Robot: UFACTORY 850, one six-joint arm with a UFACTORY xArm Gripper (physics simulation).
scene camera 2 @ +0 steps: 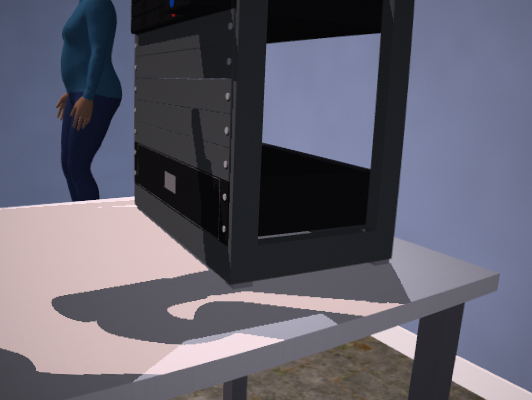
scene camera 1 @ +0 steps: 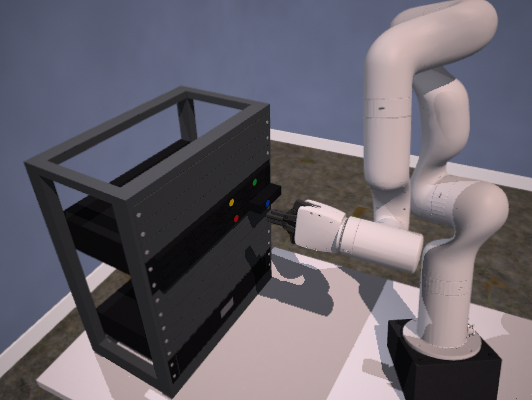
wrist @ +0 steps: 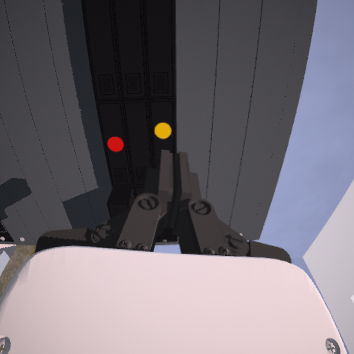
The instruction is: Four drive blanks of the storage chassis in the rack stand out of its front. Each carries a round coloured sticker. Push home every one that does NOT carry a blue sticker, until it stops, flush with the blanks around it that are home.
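Note:
The storage chassis [scene camera 1: 200,237] [wrist: 132,50] is a black band of drive blanks in the rack. The blank with the blue sticker [scene camera 1: 268,203] [scene camera 2: 172,3] stands well out of the front; in the wrist view its sticker is hidden. The blanks with the yellow sticker [scene camera 1: 231,202] [wrist: 163,130], red sticker [scene camera 1: 236,218] [scene camera 2: 173,15] [wrist: 115,144] and green sticker [scene camera 1: 254,182] look flush with their neighbours. The green sticker is hidden in the wrist view. My gripper [scene camera 1: 270,216] [wrist: 170,168] is shut and empty, in front of the chassis near the blue-stickered blank.
The dark rack [scene camera 1: 145,300] [scene camera 2: 247,150] stands on the white table [scene camera 1: 300,350] [scene camera 2: 75,250], with grey panels above and below the chassis. A lower black unit [scene camera 2: 150,170] bears a pale label. The arm's base [scene camera 1: 450,375] is at the right. A person [scene camera 2: 92,55] stands beyond the table.

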